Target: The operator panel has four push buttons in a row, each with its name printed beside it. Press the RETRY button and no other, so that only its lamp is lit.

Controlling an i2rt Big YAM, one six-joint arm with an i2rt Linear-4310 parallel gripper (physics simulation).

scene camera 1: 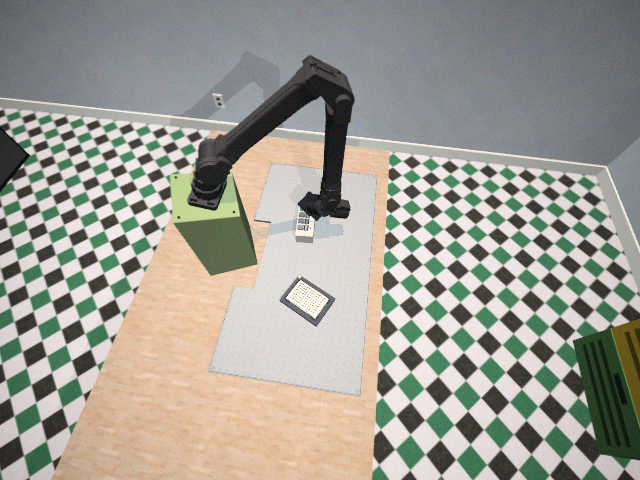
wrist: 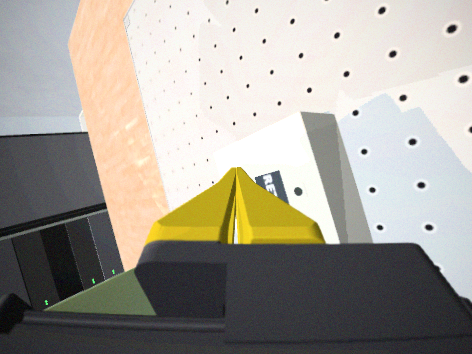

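Pixels of known places: gripper, fingertip midpoint: point(scene camera 1: 304, 204) point(wrist: 236, 176); arm's base, origin of the base link: point(scene camera 1: 208, 193).
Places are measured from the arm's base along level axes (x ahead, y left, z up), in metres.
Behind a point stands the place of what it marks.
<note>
The operator panel point(scene camera 1: 305, 238) @[x 0.284, y 0.059, z -0.307 m] point(wrist: 270, 145) @[x 0.282, y 0.213, z -0.285 m] is a white box on the grey perforated mat. In the scene view the dark wrist of the arm covers its far end, and several dark labels show on its near part. In the wrist view the start of the RETRY label point(wrist: 270, 184) @[x 0.276, y 0.192, z -0.285 m] shows as "RE", with the rest behind the fingers. The small round lamp point(wrist: 298, 191) @[x 0.292, y 0.186, z -0.285 m] beside it is dark. My gripper point(wrist: 236, 176) @[x 0.257, y 0.201, z -0.279 m] is shut and empty, its yellow tips over the panel's end beside that label. The RETRY button is hidden behind the fingers, so contact cannot be told.
The grey mat point(scene camera 1: 289, 351) @[x 0.297, y -0.365, z -0.338 m] lies on the wooden table point(scene camera 1: 170, 408) @[x -0.042, y -0.584, z -0.351 m]. A dark-framed tray with a pale grid point(scene camera 1: 307, 298) @[x 0.329, y -0.181, z -0.314 m] lies on the mat, nearer than the panel. The green pedestal point(scene camera 1: 219, 242) @[x 0.029, y -0.095, z -0.133 m] carries the arm's base at the left.
</note>
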